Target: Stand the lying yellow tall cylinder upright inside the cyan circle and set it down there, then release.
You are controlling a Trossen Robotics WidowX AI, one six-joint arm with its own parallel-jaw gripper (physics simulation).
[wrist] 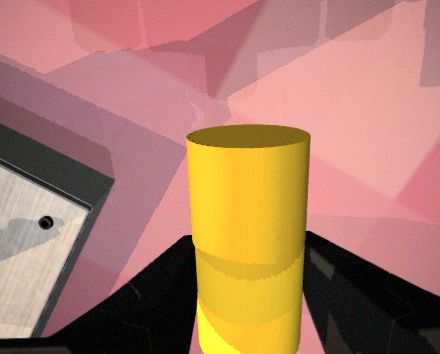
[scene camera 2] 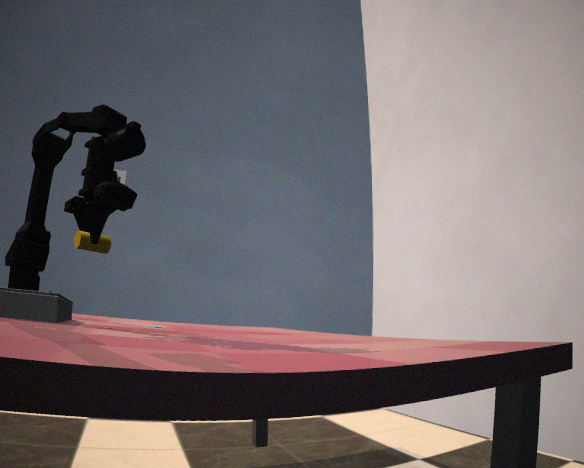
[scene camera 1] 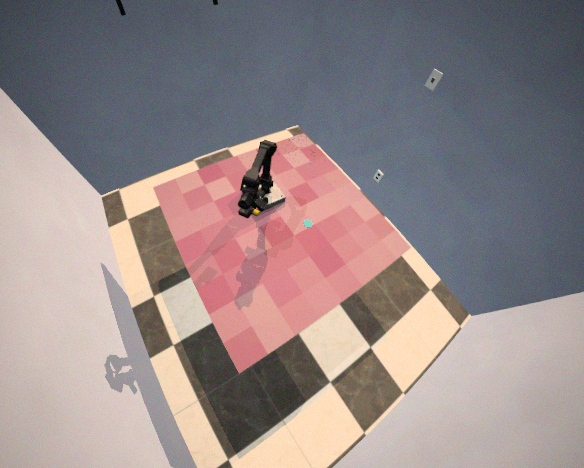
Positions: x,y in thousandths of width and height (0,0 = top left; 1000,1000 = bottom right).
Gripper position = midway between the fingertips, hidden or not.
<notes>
My gripper (scene camera 2: 155,522) carries a yellow cylinder (wrist: 565,521), clear of everything else.
My gripper also shows in the wrist view (wrist: 560,696).
</notes>
